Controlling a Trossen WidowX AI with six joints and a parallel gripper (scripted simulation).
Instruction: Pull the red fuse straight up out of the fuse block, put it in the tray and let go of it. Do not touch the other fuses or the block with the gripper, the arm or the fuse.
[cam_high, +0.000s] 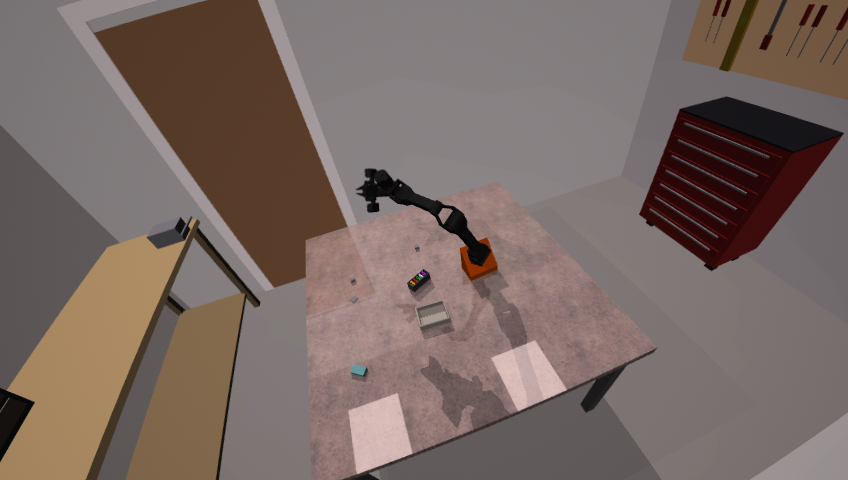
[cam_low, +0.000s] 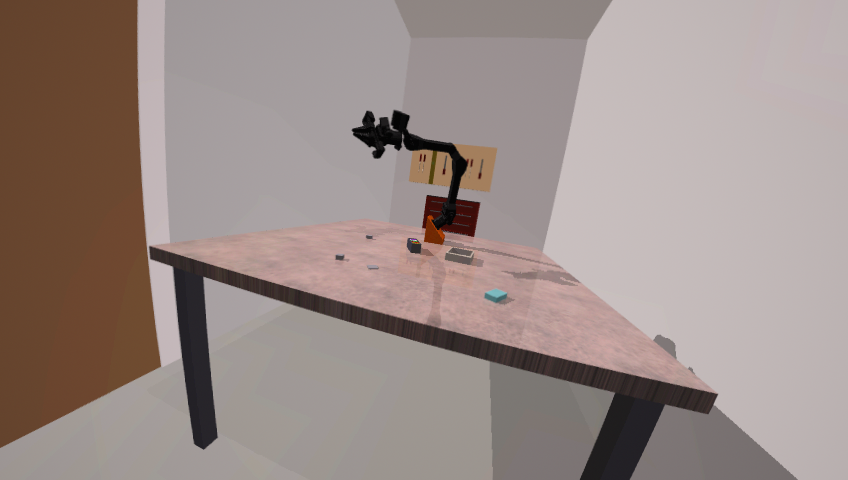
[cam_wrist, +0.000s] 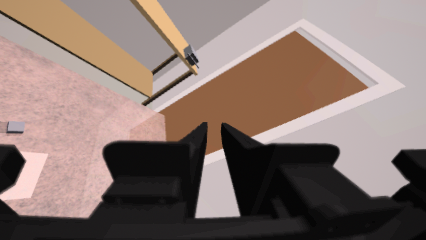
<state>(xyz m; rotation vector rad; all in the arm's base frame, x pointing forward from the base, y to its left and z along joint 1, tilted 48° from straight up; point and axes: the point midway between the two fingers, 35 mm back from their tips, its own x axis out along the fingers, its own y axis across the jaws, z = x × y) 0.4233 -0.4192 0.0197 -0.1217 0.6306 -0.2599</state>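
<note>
Now: gripper tip 13 cm past the red fuse, 26 cm to the right of it and 41 cm above it. Also, from my gripper tip: grey tray: 14 cm behind, 46 cm to the left, 43 cm below; teal block: 22 cm ahead, 58 cm to the left, 43 cm below.
</note>
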